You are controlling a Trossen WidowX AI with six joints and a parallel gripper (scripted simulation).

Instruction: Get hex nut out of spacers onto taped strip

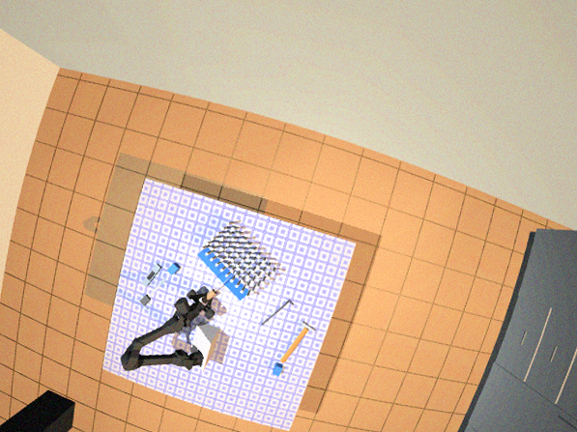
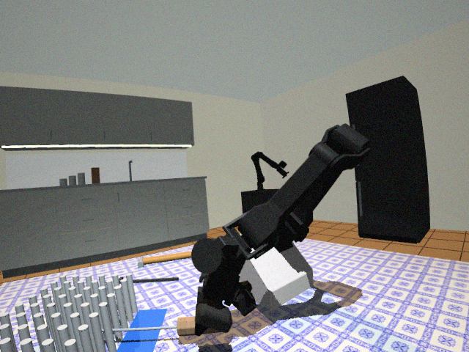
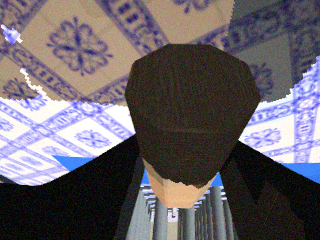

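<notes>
The blue taped strip lies 13 cm ahead of my gripper tip, 3 cm to the right of it and 3 cm below it.
</notes>
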